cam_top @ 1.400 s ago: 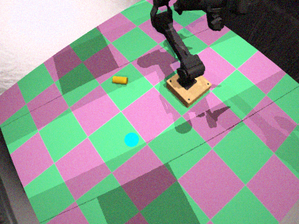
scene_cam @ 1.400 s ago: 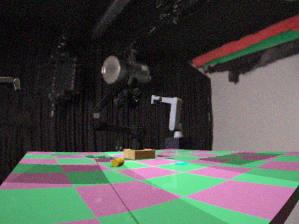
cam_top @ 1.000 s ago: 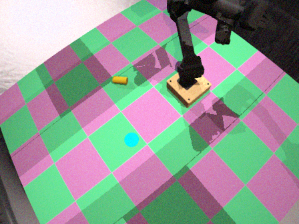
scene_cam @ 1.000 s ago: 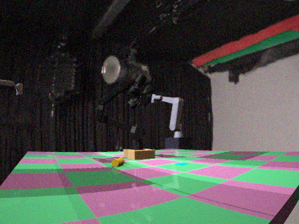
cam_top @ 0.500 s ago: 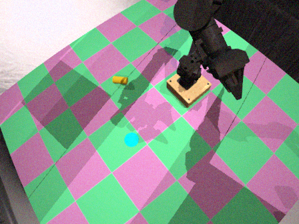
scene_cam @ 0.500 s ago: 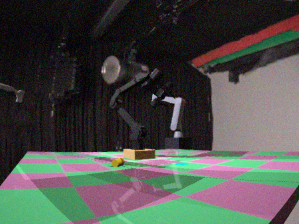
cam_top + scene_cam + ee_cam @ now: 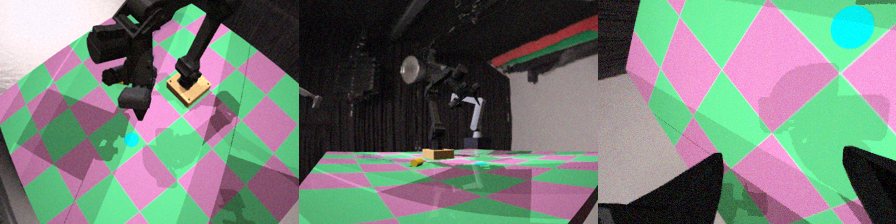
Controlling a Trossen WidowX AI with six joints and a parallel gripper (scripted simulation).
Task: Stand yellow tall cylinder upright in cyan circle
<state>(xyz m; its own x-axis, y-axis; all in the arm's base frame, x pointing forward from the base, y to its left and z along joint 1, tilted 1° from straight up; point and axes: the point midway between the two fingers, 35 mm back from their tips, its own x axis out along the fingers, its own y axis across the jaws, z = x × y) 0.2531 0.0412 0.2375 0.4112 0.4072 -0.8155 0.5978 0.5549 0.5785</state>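
The yellow tall cylinder lies 290 mm to the right of my gripper tip, 250 mm below it and 70 mm behind it. Round my gripper tip: cyan circle 260 mm below, 70 mm ahead, 40 mm to the right.
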